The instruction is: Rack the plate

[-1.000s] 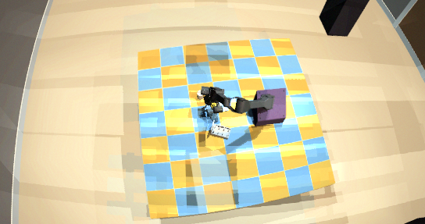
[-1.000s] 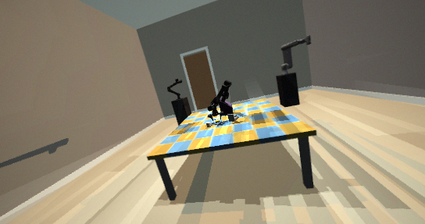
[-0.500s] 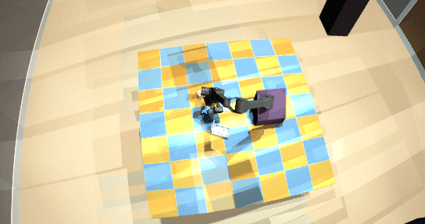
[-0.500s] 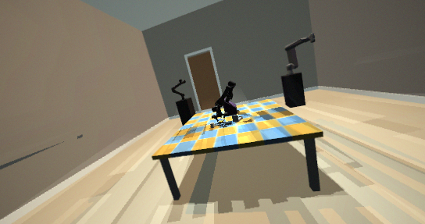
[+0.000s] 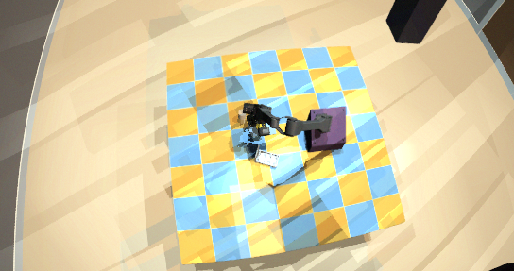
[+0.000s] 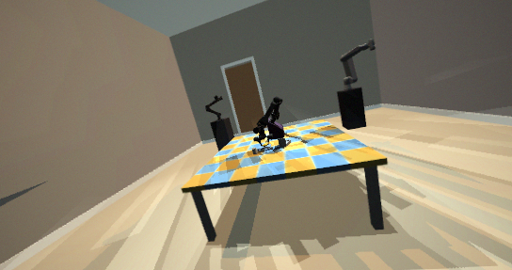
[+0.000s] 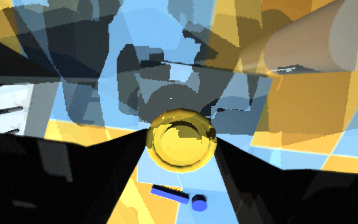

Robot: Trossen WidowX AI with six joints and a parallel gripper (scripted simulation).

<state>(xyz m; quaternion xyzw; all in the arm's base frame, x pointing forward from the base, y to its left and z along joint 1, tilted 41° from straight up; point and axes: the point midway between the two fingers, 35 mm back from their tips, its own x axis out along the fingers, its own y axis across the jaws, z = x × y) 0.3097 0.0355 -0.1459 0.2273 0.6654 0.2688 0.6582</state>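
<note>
Now: the dish rack 10 mm behind my gripper tip and 190 mm to the left of it. From my gripper tip the other things lie so: white cup (100 mm ahead, 90 mm to the right); blue spoon (110 mm behind, 20 mm to the right, 20 mm below); plate (10 mm above).
</note>
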